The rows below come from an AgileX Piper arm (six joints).
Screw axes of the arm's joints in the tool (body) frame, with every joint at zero. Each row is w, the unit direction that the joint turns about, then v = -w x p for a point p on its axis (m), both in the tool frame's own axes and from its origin. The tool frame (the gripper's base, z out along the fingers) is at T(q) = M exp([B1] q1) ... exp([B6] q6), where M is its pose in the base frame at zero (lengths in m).
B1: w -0.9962 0 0.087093 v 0.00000 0.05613 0.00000
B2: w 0 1 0 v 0.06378 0.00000 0.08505
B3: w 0 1 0 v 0.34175 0.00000 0.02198
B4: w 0 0 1 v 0.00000 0.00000 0.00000
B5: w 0 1 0 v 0.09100 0.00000 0.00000
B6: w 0 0 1 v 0.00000 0.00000 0.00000
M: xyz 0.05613 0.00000 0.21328 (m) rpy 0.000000 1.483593 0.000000 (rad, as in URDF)
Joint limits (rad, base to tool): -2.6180..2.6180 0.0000..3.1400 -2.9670..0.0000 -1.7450..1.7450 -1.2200..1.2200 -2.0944..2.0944
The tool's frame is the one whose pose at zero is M.
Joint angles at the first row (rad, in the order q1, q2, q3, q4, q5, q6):
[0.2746 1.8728 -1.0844 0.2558 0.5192 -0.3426]
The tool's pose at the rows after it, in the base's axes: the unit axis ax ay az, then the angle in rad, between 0 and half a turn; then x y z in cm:
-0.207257, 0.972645, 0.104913, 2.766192, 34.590, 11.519, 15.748
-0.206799, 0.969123, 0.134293, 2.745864, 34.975, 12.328, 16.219
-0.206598, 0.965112, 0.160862, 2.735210, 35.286, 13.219, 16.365
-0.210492, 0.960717, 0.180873, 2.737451, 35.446, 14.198, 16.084
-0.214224, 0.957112, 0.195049, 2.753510, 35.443, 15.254, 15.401
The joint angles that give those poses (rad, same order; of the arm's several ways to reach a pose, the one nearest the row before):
[0.2774 1.8741 -1.1060 0.3598 0.5246 -0.4218]
[0.2831 1.8805 -1.1295 0.4650 0.5318 -0.4961]
[0.2928 1.8943 -1.1500 0.5580 0.5388 -0.5583]
[0.3084 1.9153 -1.1653 0.6281 0.5441 -0.6072]
[0.3295 1.9428 -1.1761 0.6761 0.5474 -0.6353]

